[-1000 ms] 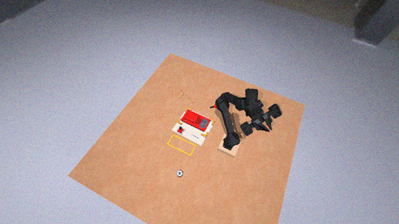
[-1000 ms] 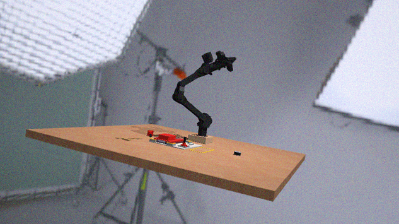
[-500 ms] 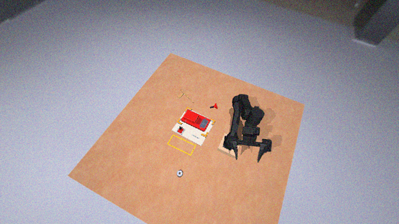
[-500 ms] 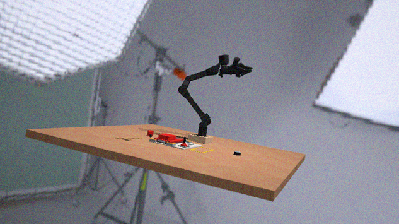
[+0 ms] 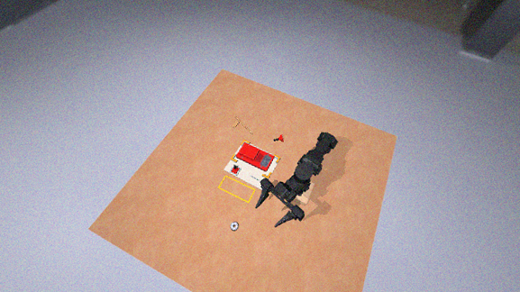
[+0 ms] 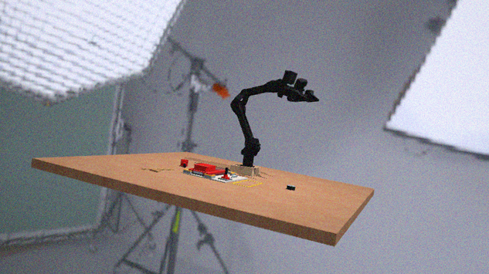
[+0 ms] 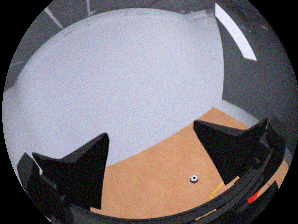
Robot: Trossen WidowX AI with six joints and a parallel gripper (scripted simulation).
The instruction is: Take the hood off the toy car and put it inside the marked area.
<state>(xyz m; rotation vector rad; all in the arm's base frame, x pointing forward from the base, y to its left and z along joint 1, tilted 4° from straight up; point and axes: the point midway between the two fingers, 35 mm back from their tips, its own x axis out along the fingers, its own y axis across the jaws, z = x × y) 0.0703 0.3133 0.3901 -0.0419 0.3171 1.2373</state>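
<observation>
Right now the red hood is 27 cm ahead of my gripper tip, 41 cm to the right of it and 40 cm below it.
</observation>
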